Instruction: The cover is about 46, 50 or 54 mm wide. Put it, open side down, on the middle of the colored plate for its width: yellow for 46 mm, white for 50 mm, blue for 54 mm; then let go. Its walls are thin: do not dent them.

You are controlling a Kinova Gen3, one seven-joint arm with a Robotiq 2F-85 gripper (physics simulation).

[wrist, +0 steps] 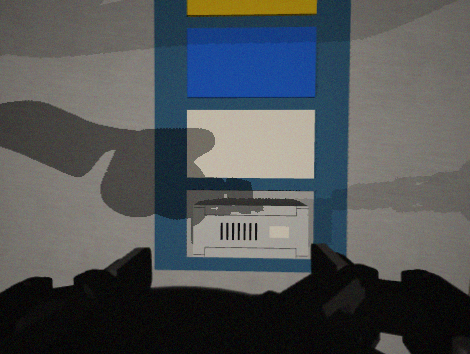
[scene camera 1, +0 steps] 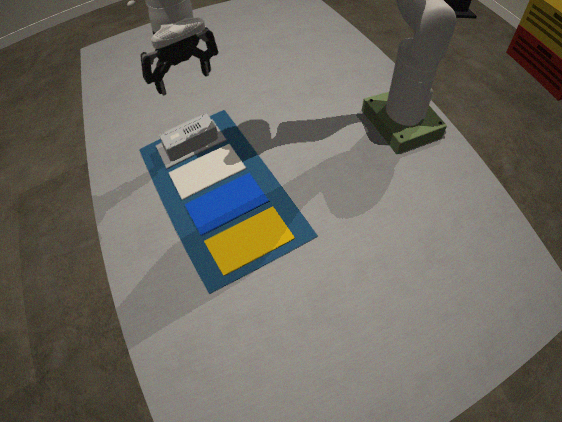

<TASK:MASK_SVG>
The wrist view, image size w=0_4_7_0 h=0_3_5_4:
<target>my gripper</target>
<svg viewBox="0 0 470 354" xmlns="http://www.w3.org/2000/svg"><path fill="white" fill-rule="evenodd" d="M470 296L439 275L421 269L402 271L401 281L379 279L378 270L364 264L354 264L345 255L334 252L325 243L311 244L311 274L280 293L269 290L263 294L248 294L221 288L198 286L151 288L151 249L149 247L133 249L103 270L91 269L76 275L73 278L74 285L53 288L52 278L31 277L1 292L0 354L384 354L375 349L380 341L380 332L402 336L403 344L410 354L470 354Z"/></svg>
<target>grey cover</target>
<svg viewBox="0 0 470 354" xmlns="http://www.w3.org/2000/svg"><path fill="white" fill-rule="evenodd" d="M193 205L193 257L308 259L309 206L302 202L199 201Z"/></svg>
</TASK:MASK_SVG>
